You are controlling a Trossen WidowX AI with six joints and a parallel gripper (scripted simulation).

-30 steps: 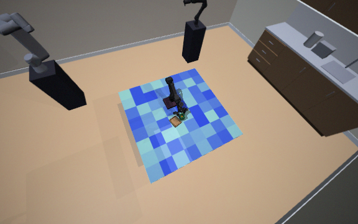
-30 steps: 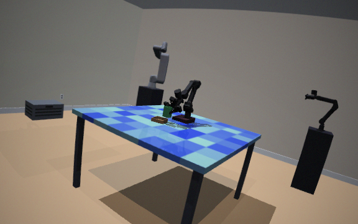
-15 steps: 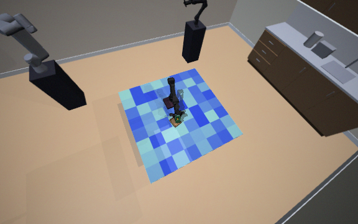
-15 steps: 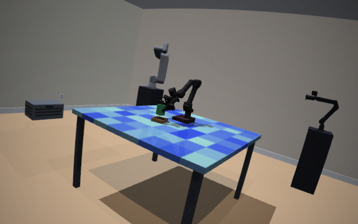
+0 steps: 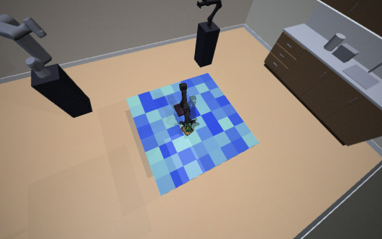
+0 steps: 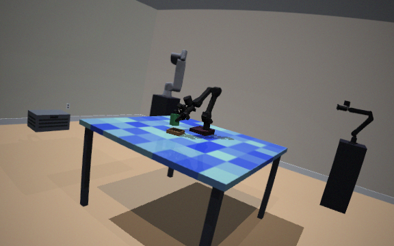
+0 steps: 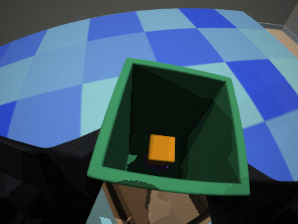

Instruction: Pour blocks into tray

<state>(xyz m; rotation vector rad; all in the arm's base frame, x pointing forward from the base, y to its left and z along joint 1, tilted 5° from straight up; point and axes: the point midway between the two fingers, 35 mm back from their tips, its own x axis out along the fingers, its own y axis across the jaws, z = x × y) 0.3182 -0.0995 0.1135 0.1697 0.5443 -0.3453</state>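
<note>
The orange block is 1 cm to the left of my gripper tip, 1 cm behind it and 1 cm above it. The rest, counted from my gripper tip: green cup: 2 cm below, 1 cm to the left, 1 cm behind; purple block: 1 cm to the left, 1 cm below, 1 cm behind.
</note>
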